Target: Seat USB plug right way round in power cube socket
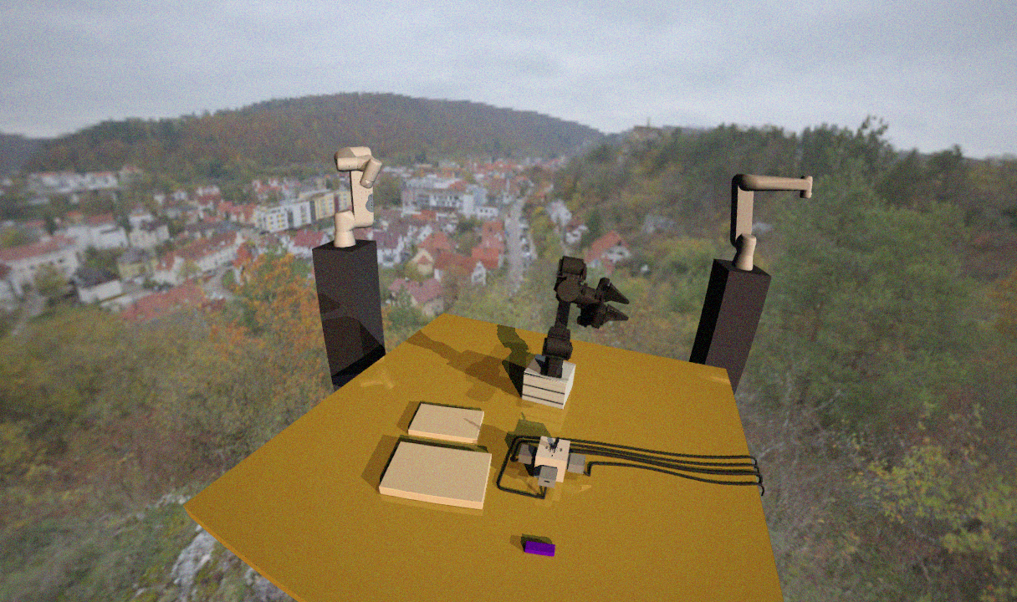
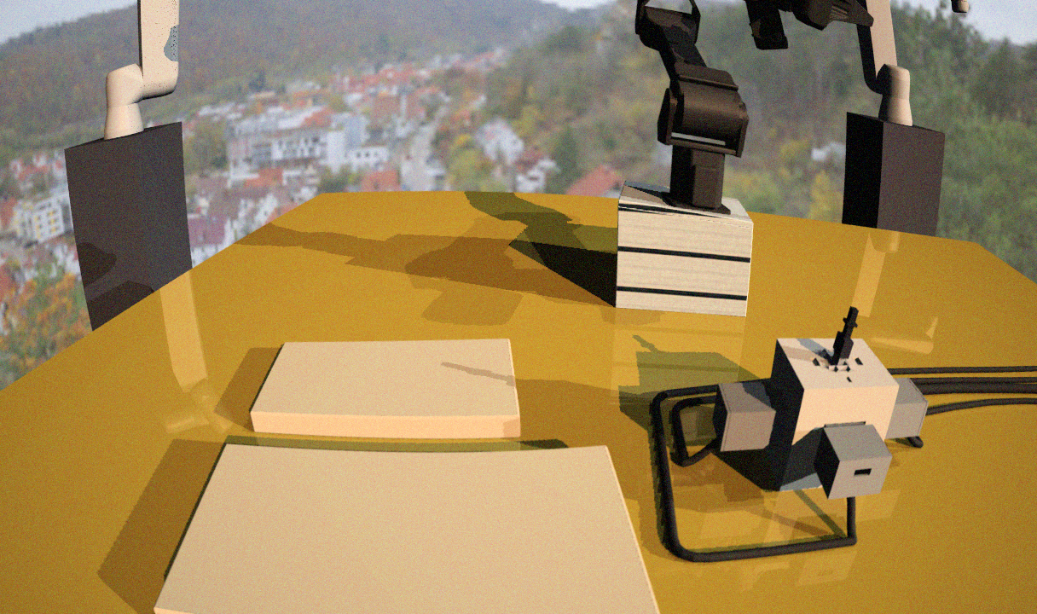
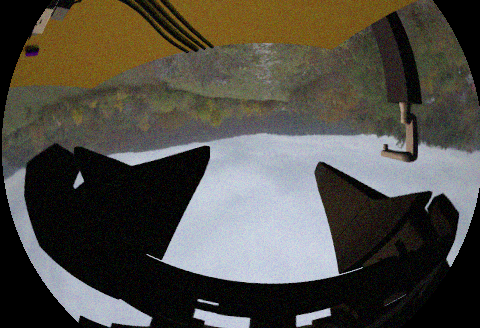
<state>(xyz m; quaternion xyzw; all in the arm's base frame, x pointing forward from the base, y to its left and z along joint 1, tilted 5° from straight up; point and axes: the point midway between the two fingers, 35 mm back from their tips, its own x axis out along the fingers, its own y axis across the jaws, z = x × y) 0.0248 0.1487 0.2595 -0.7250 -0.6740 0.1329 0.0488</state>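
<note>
The USB plug lies 300 mm ahead of my gripper tip, 250 mm below it and 160 mm to the right of it. Also, from my gripper tip: purple block: 550 mm ahead, 340 mm below, 170 mm to the right.
</note>
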